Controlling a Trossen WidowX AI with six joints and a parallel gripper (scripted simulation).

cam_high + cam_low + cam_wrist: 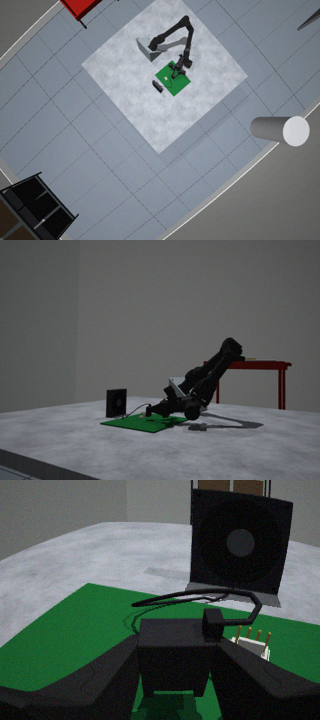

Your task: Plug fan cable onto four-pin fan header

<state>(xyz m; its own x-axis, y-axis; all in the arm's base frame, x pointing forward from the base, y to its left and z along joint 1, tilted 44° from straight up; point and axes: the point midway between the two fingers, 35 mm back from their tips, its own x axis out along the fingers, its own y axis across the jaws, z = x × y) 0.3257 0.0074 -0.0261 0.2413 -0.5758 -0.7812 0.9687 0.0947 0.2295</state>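
The green board is 6 cm below my gripper tip. Also, from my gripper tip: four-pin header 5 cm behind, 5 cm to the right, 5 cm below; then black plug 1 cm below; then black fan 5 cm behind, 18 cm to the right, 1 cm above.
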